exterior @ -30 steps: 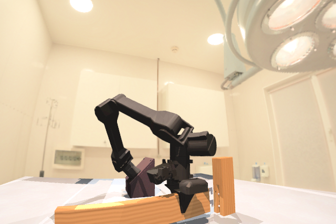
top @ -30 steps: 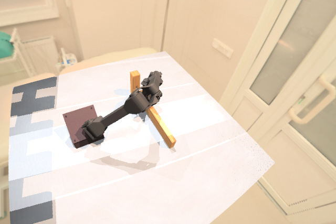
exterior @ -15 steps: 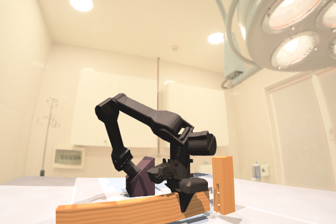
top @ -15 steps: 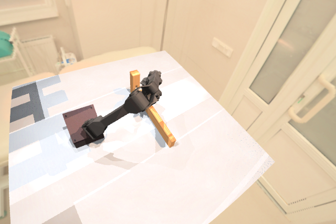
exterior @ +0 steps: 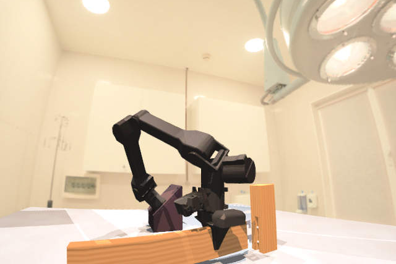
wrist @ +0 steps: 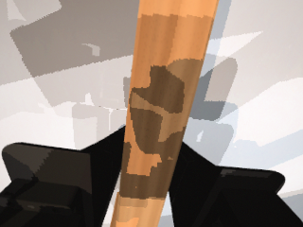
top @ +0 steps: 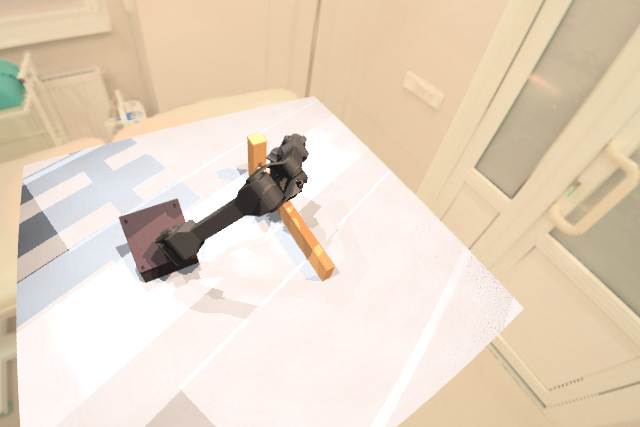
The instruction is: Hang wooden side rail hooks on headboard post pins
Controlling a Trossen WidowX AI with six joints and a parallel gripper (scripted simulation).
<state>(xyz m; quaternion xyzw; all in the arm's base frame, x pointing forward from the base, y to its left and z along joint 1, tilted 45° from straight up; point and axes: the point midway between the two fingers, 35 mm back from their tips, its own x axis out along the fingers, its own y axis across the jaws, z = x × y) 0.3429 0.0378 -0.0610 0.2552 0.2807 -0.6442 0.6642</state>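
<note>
The headboard post lies 16 cm to the left of my gripper tip and 4 cm above it.
</note>
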